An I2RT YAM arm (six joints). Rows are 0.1 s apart.
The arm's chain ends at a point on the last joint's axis. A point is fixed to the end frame.
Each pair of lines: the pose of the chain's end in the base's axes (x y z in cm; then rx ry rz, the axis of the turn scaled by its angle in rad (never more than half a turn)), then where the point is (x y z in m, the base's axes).
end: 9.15 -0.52 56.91 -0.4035 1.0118 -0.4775
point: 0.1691 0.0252 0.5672
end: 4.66 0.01 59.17 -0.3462 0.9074 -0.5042
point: 0.1244 0.0289 0.5993
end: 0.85 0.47 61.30 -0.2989 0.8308 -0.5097
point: 0.0855 0.0328 0.6279
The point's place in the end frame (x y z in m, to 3 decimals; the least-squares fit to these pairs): 0.019 0.041 0.070
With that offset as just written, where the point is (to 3 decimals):
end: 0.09 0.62 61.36 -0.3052 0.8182 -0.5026
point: 0.077 0.035 0.629
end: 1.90 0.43 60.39 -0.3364 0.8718 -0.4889
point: 0.096 0.034 0.614
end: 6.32 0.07 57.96 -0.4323 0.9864 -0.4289
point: 0.139 0.036 0.578
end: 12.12 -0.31 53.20 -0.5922 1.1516 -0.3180
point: 0.190 0.039 0.513
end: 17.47 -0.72 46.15 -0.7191 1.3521 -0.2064
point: 0.234 0.039 0.425
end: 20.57 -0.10 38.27 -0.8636 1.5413 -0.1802
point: 0.254 0.042 0.330
